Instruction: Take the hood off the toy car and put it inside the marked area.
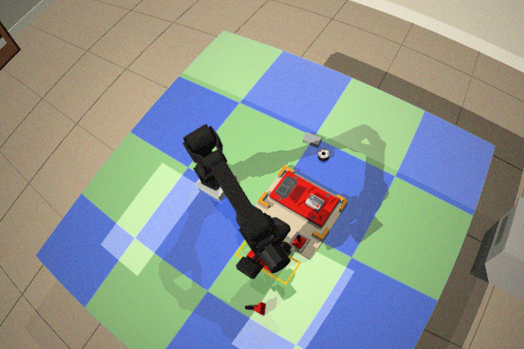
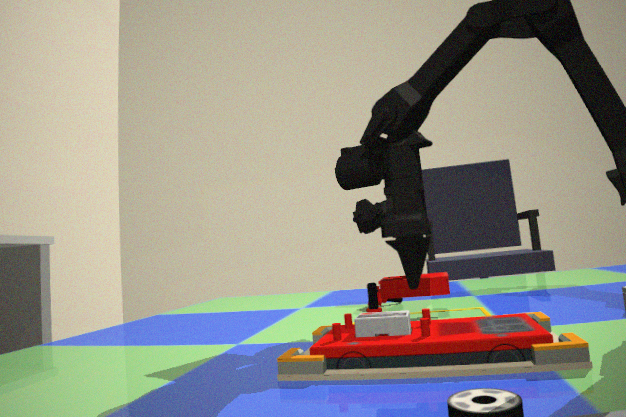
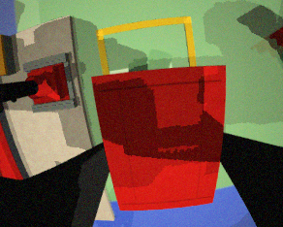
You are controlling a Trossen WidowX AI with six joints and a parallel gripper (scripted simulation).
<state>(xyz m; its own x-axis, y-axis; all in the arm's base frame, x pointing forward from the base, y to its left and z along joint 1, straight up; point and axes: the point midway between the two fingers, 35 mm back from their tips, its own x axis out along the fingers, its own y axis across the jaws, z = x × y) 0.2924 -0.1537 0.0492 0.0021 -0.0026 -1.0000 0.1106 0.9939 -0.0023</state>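
My gripper tip is 90 mm to the right of the black peg, 60 mm short of it and 10 mm above it. Also, from my gripper tip: black-and-white wheel: 410 mm to the left, 40 mm below, 10 mm behind; then beige base plate: 200 mm to the left, 30 mm below, 10 mm ahead; then red hood: right at my gripper tip.
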